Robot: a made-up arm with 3 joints. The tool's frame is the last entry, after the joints.
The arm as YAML. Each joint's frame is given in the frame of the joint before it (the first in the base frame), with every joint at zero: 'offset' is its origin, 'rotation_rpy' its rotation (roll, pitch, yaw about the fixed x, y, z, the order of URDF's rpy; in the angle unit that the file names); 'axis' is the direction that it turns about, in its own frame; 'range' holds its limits. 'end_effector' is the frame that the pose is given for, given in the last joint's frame.
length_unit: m
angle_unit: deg
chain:
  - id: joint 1
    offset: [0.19, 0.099, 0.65]
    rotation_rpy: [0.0, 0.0, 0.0]
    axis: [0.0, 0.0, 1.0]
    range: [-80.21, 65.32]
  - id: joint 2
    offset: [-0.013, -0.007, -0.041]
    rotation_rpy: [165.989, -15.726, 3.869]
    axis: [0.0, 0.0, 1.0]
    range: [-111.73, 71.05]
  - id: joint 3
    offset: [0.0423, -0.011, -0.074]
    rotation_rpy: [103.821, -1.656, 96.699]
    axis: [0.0, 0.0, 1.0]
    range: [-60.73, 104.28]
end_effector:
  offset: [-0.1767, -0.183, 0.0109]
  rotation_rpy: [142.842, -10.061, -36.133]
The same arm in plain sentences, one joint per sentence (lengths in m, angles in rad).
The arm has three revolute joints in a row. What follows holds with every joint at zero, and every direction is one of the base frame's.
The first joint lies 0.19 m along +x and 0.099 m along +y and 0.65 m along +z from the base frame's origin and turns about +z, from -1.3999 to 1.14 rad.
The second joint lies 0.013 m along -x and 0.007 m along -y and 0.041 m along -z from the first joint and turns about the direction (0.27871, -0.223808, -0.933933), from -1.9501 to 1.2401 rad.
The third joint lies 0.02 m along +x and 0.03 m along +y and 0.078 m along +z from the second joint and turns about the direction (0.858875, -0.0008, 0.512185), from -1.0599 to 1.82 rad.
The tool frame, which is the frame that the pose is given for, lies 0.0641 m along -x and 0.21 m along +y and 0.129 m along +z from the third joint; its axes are the base frame's turned by roll 1.52, pitch -0.7971 and yaw -1.8968 rad (as in URDF: about the fixed x, then y, then z).

